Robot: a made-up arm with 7 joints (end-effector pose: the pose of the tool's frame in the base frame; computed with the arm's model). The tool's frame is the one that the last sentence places. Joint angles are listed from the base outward.
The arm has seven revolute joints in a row. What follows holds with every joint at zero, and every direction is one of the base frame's. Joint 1 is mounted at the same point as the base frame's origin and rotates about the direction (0.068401, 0.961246, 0.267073). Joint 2 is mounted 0.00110 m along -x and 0.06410 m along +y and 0.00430 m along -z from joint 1 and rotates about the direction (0.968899, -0.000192, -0.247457). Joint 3 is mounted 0.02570 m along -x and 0.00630 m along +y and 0.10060 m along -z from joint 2 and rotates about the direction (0.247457, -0.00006, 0.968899). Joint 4 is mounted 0.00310 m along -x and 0.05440 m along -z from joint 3 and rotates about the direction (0.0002, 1, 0.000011). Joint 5 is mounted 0.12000 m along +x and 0.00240 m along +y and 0.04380 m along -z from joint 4 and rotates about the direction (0.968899, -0.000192, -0.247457). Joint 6 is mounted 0.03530 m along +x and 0.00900 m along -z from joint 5 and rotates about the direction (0.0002, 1, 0.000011). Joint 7 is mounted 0.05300 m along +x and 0.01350 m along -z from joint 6 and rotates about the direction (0.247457, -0.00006, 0.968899). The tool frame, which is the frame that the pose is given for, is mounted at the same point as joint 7; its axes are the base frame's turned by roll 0.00, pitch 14.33 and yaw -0.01 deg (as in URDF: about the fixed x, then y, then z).
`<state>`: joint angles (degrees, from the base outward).
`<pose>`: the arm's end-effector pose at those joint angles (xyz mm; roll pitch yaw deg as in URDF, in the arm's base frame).
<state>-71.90 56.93 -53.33 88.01 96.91 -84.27 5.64</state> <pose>234.9 283.3 -114.7 15.24 82.78 -121.67</pose>
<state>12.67 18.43 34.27 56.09 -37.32 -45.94 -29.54</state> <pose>-46.2 267.7 -279.5 6.05 14.64 37.67</pose>
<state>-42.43 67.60 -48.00 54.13 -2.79 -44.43 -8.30</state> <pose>246.6 268.1 -140.4 70.62 27.84 -20.84</pose>
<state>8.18 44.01 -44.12 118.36 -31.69 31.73 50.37</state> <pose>-170.4 344.2 -126.6 157.39 -38.84 96.44</pose>
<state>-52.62 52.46 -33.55 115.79 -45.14 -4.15 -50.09</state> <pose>129.9 366.6 -161.9 11.08 52.61 21.88</pose>
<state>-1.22 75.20 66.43 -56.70 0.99 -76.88 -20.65</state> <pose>43.5 71.2 61.8 150.69 32.71 -93.24</pose>
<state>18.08 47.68 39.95 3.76 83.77 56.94 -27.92</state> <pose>78.4 328.7 -56.8 116.97 -15.37 92.96</pose>
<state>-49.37 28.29 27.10 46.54 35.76 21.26 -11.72</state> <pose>299.7 237.4 -142.6 42.90 26.45 31.72</pose>
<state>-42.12 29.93 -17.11 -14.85 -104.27 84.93 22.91</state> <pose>205.2 1.5 -66.5 -49.54 38.96 -93.68</pose>
